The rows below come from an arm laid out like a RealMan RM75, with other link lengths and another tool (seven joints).
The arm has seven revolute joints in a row. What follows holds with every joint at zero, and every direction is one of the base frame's.
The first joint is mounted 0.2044 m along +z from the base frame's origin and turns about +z.
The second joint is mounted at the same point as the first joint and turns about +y.
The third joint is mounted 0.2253 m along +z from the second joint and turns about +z.
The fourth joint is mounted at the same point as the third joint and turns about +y.
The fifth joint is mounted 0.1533 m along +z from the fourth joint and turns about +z.
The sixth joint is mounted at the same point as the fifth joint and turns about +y.
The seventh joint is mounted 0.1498 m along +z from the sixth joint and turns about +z.
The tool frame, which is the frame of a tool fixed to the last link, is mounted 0.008 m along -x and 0.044 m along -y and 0.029 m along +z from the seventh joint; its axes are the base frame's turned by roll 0.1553, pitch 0 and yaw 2.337 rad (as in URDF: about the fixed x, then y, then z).
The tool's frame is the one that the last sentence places.
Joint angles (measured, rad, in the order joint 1, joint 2, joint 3, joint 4, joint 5, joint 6, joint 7), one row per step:
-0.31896, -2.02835, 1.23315, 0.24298, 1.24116, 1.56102, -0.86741
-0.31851, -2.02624, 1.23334, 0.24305, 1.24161, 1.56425, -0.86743
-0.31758, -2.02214, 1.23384, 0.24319, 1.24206, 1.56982, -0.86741
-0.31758, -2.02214, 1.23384, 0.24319, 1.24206, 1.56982, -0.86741
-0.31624, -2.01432, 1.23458, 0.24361, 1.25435, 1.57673, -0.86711
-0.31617, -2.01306, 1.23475, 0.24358, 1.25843, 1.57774, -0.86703
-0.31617, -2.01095, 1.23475, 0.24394, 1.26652, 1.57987, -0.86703
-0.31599, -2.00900, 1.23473, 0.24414, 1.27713, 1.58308, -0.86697
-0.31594, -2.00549, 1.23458, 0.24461, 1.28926, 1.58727, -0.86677
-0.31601, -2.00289, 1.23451, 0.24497, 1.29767, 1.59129, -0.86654
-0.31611, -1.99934, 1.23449, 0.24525, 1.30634, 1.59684, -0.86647
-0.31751, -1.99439, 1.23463, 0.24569, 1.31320, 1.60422, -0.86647
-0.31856, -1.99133, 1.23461, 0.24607, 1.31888, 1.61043, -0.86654
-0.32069, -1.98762, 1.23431, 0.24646, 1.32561, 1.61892, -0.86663
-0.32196, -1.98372, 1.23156, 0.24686, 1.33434, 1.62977, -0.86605
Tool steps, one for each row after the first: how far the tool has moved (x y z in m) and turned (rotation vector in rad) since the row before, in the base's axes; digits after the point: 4 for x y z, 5 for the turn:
-0.0001, -0.0002, 0.0007, -0.00040, -0.00011, -0.00193
-0.0004, -0.0004, 0.0013, -0.00042, 0.00017, -0.00318
0.0000, 0.0000, 0.0000, 0.00000, 0.00000, 0.00000
-0.0014, -0.0017, 0.0010, -0.00885, 0.00885, -0.00826
-0.0003, -0.0005, -0.0001, -0.00316, 0.00256, -0.00208
-0.0003, -0.0009, -0.0003, -0.00603, 0.00452, -0.00443
-0.0003, -0.0014, -0.0006, -0.00835, 0.00481, -0.00565
-0.0005, -0.0015, -0.0002, -0.00900, 0.00637, -0.00712
-0.0002, -0.0011, -0.0001, -0.00642, 0.00378, -0.00579
-0.0002, -0.0012, 0.0002, -0.00689, 0.00357, -0.00662
0.0001, -0.0007, 0.0009, -0.00559, 0.00264, -0.00852
0.0003, -0.0007, 0.0005, -0.00493, 0.00106, -0.00686
0.0008, -0.0006, 0.0007, -0.00594, 0.00038, -0.00946
0.0008, -0.0009, 0.0009, -0.00562, -0.00069, -0.01007

